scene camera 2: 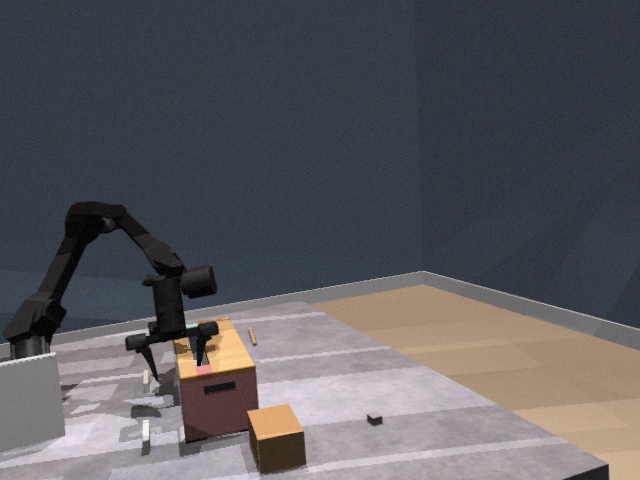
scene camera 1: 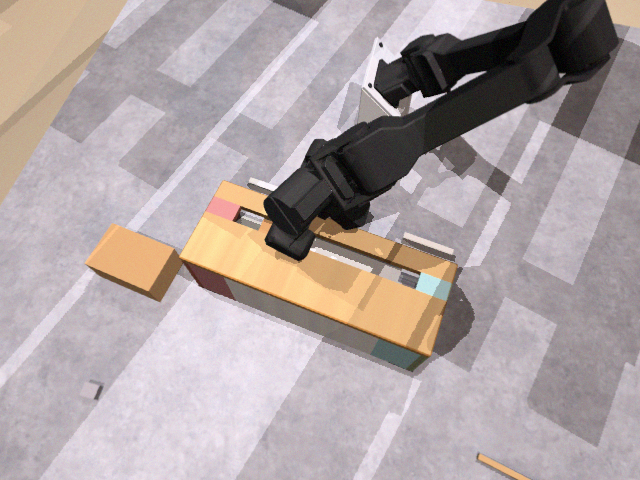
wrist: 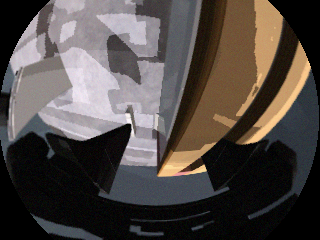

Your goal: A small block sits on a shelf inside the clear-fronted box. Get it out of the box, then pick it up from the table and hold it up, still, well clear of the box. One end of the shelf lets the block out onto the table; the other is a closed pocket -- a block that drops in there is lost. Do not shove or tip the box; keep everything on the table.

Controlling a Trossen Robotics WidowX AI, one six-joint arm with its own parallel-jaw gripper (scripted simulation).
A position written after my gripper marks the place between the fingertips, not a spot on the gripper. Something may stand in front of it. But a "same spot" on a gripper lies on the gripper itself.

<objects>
My gripper shows in scene camera 2, in scene camera 1 and in the wrist view [163, 128]. A box shows in scene camera 2, in scene camera 1 [378, 296] and in the wrist view. The same spot on the box: [wrist: 229, 76] is [scene camera 2: 179, 346]. The same spot on my gripper: [scene camera 2: 145, 350] is [scene camera 1: 303, 161].
</objects>
